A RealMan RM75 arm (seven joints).
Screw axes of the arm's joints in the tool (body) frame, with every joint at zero. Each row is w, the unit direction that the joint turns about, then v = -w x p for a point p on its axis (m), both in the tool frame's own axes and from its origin. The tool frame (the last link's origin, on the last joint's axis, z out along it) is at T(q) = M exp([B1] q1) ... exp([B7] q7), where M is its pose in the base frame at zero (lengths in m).
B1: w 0 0 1 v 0 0 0
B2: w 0 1 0 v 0.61 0 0
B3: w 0 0 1 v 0 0 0
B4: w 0 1 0 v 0.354 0 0
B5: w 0 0 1 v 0 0 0
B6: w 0 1 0 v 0.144 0 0
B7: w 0 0 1 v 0 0 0
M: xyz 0 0 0.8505 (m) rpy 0 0 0 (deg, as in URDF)
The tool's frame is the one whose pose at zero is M.
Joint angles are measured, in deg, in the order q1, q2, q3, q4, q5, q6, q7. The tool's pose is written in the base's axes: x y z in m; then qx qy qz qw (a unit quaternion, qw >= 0). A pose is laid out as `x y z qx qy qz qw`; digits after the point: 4 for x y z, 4 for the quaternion.
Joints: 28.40, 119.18, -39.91, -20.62, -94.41, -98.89, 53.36
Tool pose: 0.2451 0.2970 -0.0139 -0.8823 0.1038 0.4294 0.1626
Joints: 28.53, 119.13, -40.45, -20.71, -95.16, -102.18, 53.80
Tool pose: 0.2398 0.2899 -0.0132 -0.8826 0.0922 0.4411 0.1338
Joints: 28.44, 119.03, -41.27, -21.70, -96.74, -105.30, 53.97
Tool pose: 0.2365 0.2823 -0.0119 -0.8877 0.0746 0.4425 0.1034
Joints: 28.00, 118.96, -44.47, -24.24, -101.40, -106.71, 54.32
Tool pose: 0.2383 0.2712 -0.0185 -0.9114 0.0561 0.4044 0.0516
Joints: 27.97, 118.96, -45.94, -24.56, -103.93, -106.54, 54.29
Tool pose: 0.2408 0.2659 -0.0245 -0.9220 0.0538 0.3825 0.0279
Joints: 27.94, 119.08, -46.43, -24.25, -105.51, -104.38, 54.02
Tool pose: 0.2453 0.2657 -0.0311 -0.9298 0.0604 0.3620 0.0279
